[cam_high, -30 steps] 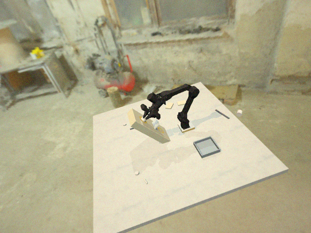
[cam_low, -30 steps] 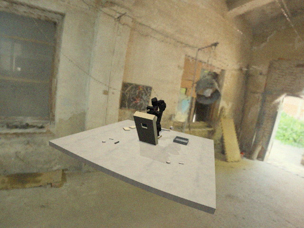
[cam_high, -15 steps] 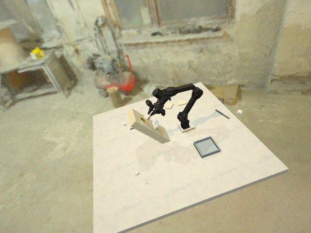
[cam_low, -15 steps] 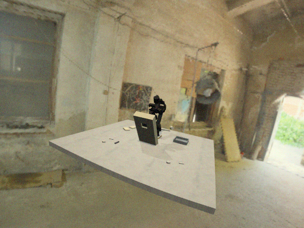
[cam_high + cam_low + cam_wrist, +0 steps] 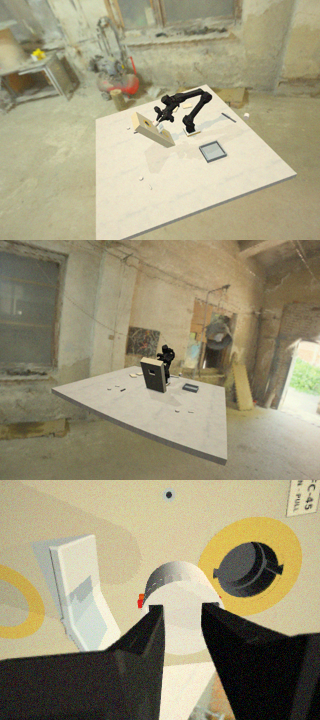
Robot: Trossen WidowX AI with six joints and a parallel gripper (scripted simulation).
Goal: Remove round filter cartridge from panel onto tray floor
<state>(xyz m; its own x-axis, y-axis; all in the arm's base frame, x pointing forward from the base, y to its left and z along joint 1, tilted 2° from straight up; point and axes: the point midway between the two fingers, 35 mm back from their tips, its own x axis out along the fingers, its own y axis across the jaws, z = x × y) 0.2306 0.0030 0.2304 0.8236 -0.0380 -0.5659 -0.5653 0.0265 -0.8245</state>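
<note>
The round filter cartridge lies 1 cm below my gripper tip and 1 cm ahead of it. From my gripper tip the other things lie so: grey tray 32 cm behind, 29 cm to the left, 22 cm below; service panel 7 cm below, 5 cm ahead.
</note>
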